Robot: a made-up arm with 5 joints.
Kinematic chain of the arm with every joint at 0, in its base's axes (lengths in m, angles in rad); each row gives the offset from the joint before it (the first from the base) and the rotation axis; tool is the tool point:
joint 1: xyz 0 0 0.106 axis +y
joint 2: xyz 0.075 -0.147 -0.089 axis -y
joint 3: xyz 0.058 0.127 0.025 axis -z
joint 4: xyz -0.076 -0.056 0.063 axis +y
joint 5: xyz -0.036 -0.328 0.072 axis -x
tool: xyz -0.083 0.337 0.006
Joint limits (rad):
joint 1: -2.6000..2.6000
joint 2: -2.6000..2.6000
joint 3: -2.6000..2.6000
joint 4: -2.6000..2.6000
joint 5: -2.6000..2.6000
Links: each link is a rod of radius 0.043 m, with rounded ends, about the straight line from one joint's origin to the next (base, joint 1, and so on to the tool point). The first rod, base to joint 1, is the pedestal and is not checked.
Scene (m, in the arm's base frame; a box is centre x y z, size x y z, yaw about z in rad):
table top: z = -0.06
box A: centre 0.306 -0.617 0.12 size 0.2 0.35 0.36 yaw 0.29
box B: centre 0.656 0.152 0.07 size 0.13 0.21 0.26 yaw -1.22
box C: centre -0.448 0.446 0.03 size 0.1 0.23 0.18 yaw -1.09
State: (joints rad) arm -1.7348 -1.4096 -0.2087 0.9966 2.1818
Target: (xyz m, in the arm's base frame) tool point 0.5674 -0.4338 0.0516
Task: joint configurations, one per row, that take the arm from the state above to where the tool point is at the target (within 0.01 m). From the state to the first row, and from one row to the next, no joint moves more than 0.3 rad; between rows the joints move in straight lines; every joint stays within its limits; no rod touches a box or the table.
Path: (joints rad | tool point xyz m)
1: -1.9404 -1.3421 -0.3238 0.7693 2.2398 | 0.0083 -0.6725 0.2118
2: -2.1460 -1.2745 -0.4389 0.5420 2.2978 | 0.0835 -0.6822 0.2639
3: -2.3517 -1.2070 -0.5540 0.3147 2.3558 | 0.1178 -0.6728 0.3679
4: -2.1764 -1.1028 -0.8013 0.2043 2.1982 | 0.2555 -0.5895 0.4485
5: -2.0011 -0.9985 -1.0487 0.0938 2.0405 | 0.3810 -0.4722 0.4869
6: -1.8259 -0.8942 -1.2960 -0.0166 1.8829 | 0.4795 -0.3344 0.4801
7: -1.6506 -0.7900 -1.5433 -0.1271 1.7253 | 0.5396 -0.1926 0.4325
8: -1.4754 -0.6857 -1.7907 -0.2375 1.5676 | 0.5557 -0.0640 0.3555
9: -1.4828 -0.9211 -1.6723 -0.0548 1.6746 | 0.6044 -0.1576 0.2784
10: -1.4903 -1.1565 -1.5539 0.1280 1.7815 | 0.6200 -0.2546 0.1933
11: -1.4978 -1.3919 -1.4355 0.3107 1.8885 | 0.6047 -0.3485 0.1143
12: -1.5053 -1.6273 -1.3171 0.4934 1.9955 | 0.5674 -0.4338 0.0516

